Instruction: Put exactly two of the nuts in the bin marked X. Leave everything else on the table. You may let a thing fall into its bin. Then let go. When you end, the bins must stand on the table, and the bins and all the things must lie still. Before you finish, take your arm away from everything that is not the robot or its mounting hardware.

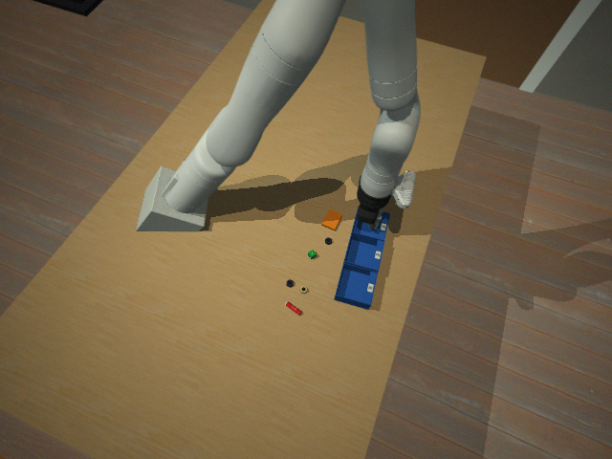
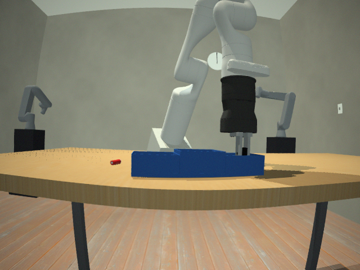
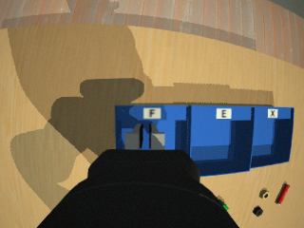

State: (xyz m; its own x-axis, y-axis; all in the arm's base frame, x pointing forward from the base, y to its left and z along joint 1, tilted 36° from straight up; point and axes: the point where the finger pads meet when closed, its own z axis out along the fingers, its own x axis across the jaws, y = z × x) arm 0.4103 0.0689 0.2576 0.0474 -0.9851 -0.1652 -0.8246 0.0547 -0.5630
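My hand is 220 mm to the left of the yellow nut, 110 mm past it and 30 mm above it. Round my hand: row of blue bins 90 mm to the right, 10 mm below; green block 130 mm to the right, 120 mm behind, 30 mm below; flat orange piece 110 mm behind, 30 mm below, 20 mm to the right.
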